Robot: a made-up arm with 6 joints.
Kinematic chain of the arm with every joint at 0, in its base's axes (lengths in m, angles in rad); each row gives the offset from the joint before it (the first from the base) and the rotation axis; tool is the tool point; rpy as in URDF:
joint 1: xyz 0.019 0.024 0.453 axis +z
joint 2: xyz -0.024 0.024 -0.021 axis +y
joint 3: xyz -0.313 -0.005 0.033 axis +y
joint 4: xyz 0.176 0.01 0.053 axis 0.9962 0 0.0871
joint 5: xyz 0 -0.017 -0.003 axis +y
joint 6: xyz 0.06 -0.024 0.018 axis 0.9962 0 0.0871
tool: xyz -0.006 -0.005 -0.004 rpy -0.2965 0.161 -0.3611
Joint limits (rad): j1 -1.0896..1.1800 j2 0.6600..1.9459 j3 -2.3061..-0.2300 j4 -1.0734..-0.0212 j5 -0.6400..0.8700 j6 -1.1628..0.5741
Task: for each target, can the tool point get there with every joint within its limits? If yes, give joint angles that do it. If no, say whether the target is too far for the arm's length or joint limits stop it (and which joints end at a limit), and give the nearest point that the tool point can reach.
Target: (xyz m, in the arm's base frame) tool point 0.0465 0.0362 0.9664
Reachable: yes | joints 0.3578 1.3147 -2.0541 -0.6769 -0.1404 0.0803
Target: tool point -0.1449 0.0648 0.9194
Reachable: yes | joints -0.2176 0.8034 -1.7456 -0.6355 -0.2794 0.0374
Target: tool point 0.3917 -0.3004 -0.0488
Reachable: no: too far | nearest point 0.1936 -0.1280 0.4869 | short by 0.597 m
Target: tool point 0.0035 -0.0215 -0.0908
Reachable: no: joint limits stop it (at a limit: joint 1, joint 2, joint 3, joint 4, joint 6) | nearest point 0.0666 -0.1047 0.4734 | short by 0.574 m
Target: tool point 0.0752 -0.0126 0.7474
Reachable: yes | joints -0.3969 0.9710 -0.8014 -0.4853 0.1283 0.0296
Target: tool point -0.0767 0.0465 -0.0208
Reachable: no: joint limits stop it (at a limit: joint 1, joint 2, joint 3, joint 4, joint 6) | nearest point 0.0849 0.1379 0.4747 | short by 0.529 m
